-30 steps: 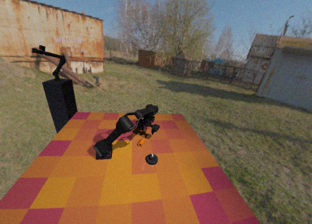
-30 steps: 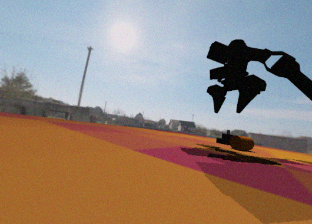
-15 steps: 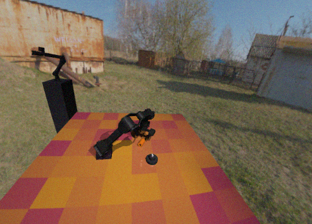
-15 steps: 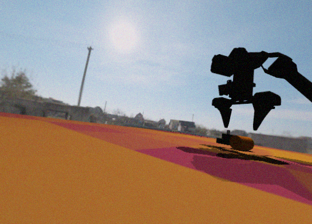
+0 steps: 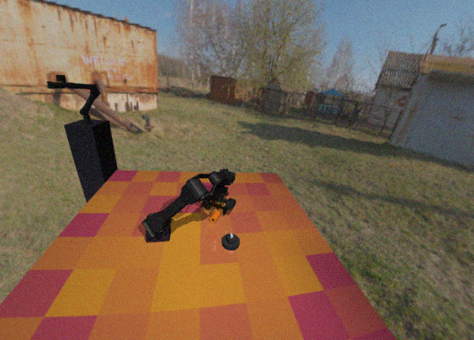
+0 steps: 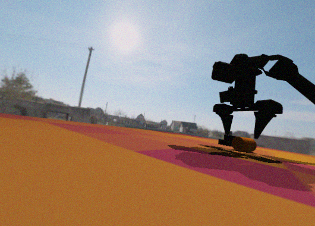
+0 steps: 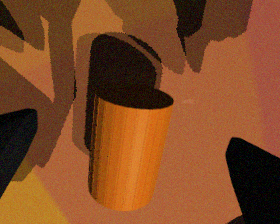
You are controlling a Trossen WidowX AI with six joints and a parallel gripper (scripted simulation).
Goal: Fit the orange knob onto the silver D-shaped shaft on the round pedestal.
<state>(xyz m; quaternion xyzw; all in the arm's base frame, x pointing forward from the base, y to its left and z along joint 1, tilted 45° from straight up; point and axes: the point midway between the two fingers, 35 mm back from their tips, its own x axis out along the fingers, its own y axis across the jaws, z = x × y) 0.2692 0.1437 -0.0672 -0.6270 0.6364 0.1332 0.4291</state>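
The orange knob is 20 mm below my gripper tip. The rest, counted from my gripper tip: round dark pedestal: 70 mm ahead, 170 mm to the right, 10 mm below.
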